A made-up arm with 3 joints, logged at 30 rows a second.
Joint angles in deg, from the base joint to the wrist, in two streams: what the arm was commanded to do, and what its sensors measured. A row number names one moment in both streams.
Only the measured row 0 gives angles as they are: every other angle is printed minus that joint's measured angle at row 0.
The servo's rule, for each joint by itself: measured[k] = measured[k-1] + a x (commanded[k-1-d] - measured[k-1]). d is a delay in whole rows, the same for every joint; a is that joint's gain. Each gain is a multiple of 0.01, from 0.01 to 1. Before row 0 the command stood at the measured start. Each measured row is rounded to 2 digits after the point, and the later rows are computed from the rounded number. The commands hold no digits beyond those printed.
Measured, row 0: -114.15, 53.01, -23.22
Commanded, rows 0 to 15: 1.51, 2.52, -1.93; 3.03, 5.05, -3.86; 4.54, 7.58, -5.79; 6.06, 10.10, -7.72; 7.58, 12.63, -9.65; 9.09, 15.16, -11.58; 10.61, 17.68, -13.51; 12.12, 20.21, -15.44; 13.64, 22.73, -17.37; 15.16, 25.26, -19.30; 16.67, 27.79, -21.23; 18.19, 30.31, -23.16; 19.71, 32.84, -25.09; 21.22, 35.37, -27.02; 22.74, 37.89, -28.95; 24.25, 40.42, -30.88
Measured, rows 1 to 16: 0.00, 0.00, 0.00; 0.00, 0.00, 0.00; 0.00, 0.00, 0.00; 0.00, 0.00, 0.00; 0.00, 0.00, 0.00; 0.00, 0.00, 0.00; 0.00, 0.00, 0.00; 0.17, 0.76, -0.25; 0.48, 2.05, -0.72; 0.93, 3.71, -1.38; 1.49, 5.63, -2.20; 2.16, 7.73, -3.17; 2.92, 9.96, -4.26; 3.77, 12.28, -5.46; 4.69, 14.66, -6.76; 5.67, 17.08, -8.14
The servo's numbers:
d 7
a 0.11 0.30 0.13

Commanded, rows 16 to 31: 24.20, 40.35, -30.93; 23.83, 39.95, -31.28; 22.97, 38.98, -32.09; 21.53, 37.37, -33.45; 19.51, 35.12, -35.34; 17.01, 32.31, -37.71; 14.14, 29.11, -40.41; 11.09, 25.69, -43.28; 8.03, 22.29, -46.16; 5.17, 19.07, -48.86; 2.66, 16.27, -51.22; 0.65, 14.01, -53.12; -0.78, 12.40, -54.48; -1.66, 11.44, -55.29; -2.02, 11.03, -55.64; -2.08, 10.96, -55.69
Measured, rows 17 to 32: 6.71, 19.53, -9.59; 7.81, 22.01, -11.10; 8.95, 24.50, -12.67; 10.13, 27.00, -14.28; 11.35, 29.51, -15.94; 12.60, 32.02, -17.63; 13.88, 34.54, -19.35; 15.02, 36.28, -20.86; 15.99, 37.38, -22.21; 16.76, 37.86, -23.49; 17.28, 37.71, -24.78; 17.53, 36.93, -26.15; 17.47, 35.54, -27.65; 17.10, 33.61, -29.31; 16.44, 31.23, -31.13; 15.51, 28.55, -33.08
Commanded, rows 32 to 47: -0.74, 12.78, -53.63; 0.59, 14.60, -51.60; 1.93, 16.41, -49.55; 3.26, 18.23, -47.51; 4.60, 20.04, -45.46; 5.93, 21.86, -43.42; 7.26, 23.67, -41.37; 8.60, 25.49, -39.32; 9.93, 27.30, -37.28; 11.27, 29.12, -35.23; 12.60, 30.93, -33.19; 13.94, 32.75, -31.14; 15.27, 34.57, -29.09; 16.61, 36.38, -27.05; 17.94, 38.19, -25.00; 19.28, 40.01, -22.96
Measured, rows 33 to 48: 14.37, 25.71, -35.13; 13.08, 22.88, -37.22; 11.71, 20.22, -39.29; 10.34, 17.87, -41.26; 9.02, 15.94, -43.08; 7.81, 14.47, -44.71; 6.72, 13.42, -46.14; 5.90, 13.23, -47.11; 5.32, 13.64, -47.69; 4.95, 14.47, -47.93; 4.76, 15.60, -47.88; 4.74, 16.93, -47.57; 4.87, 18.41, -47.03; 5.13, 19.99, -46.29; 5.51, 21.64, -45.38; 6.00, 23.34, -44.33
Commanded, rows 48 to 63: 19.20, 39.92, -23.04; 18.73, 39.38, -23.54; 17.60, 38.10, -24.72; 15.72, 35.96, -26.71; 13.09, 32.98, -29.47; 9.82, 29.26, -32.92; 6.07, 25.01, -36.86; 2.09, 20.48, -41.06; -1.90, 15.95, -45.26; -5.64, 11.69, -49.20; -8.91, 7.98, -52.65; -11.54, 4.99, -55.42; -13.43, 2.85, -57.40; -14.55, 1.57, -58.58; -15.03, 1.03, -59.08; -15.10, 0.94, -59.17
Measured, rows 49 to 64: 6.58, 25.07, -43.15; 7.24, 26.83, -41.86; 7.98, 28.61, -40.47; 8.78, 30.40, -38.99; 9.64, 32.19, -37.44; 10.55, 33.99, -35.82; 11.51, 35.80, -34.15; 12.36, 37.04, -32.71; 13.06, 37.74, -31.52; 13.56, 37.85, -30.64; 13.80, 37.28, -30.13; 13.72, 35.99, -30.04; 13.29, 33.97, -30.41; 12.50, 31.28, -31.25; 11.35, 28.04, -32.53; 9.89, 24.41, -34.18
